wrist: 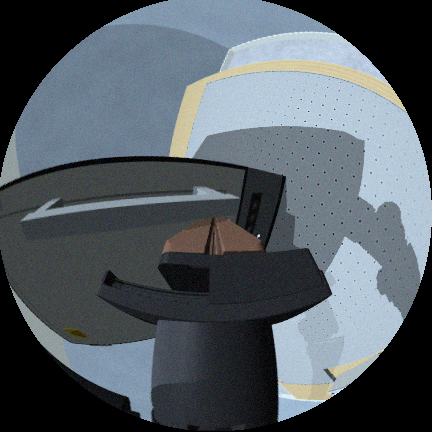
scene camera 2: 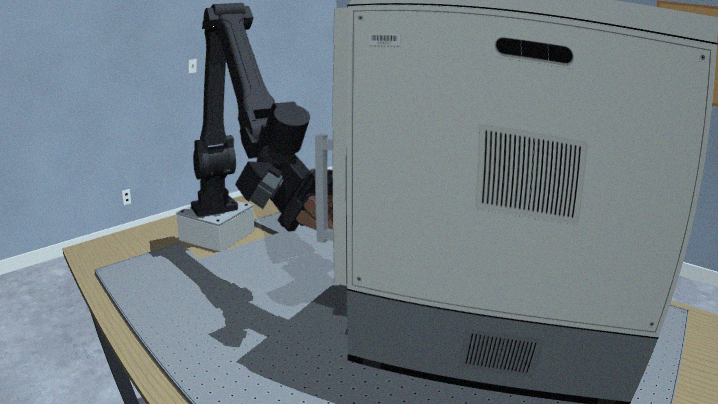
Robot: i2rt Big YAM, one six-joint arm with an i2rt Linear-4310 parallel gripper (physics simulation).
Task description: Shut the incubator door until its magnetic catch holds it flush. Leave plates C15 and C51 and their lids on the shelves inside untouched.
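Pixels of known places: gripper, fingertip midpoint: point(wrist: 213, 212); arm's base at its link origin: point(scene camera 2: 213, 208).
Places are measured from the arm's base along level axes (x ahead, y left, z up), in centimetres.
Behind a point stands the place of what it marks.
The incubator point(scene camera 2: 416, 251) @(x 72.7, y 4.0, z 14.6 cm) stands on the perforated board. Its pale door point(scene camera 2: 340, 80) @(x 63.6, y -1.1, z 35.0 cm) point(wrist: 110, 265) @(x 58.1, y 6.4, z 22.3 cm) lies along the front, seen nearly edge-on in the scene view; I cannot tell whether it is fully flush. The grey bar handle point(scene camera 2: 321, 185) @(x 58.8, y -1.0, z 20.4 cm) point(wrist: 135, 206) @(x 58.0, y -1.4, z 18.8 cm) stands out from the door. My gripper point(scene camera 2: 329, 213) point(wrist: 213, 212) @(x 59.8, y 2.4, z 11.7 cm) is shut and empty. Its brown fingers point at the lower part of the door, close to the handle's lower end. The handle and incubator partly hide them in the scene view, and contact cannot be made out. Plates C15 and C51 and their lids do not show.
A dark base with a control strip point(wrist: 255, 212) @(x 60.9, y 5.3, z 1.5 cm) lies below the door. The arm stands on a white block point(scene camera 2: 200, 233) @(x 5.3, y -6.1, z -4.0 cm) at the back left of the wooden table point(scene camera 2: 80, 266) @(x 1.4, y -43.5, z -7.7 cm). The perforated board point(scene camera 2: 145, 291) @(x 25.5, y -26.9, z -6.4 cm) point(wrist: 310, 100) @(x 69.1, y -17.7, z -6.3 cm) carries shadows of the arm and incubator.
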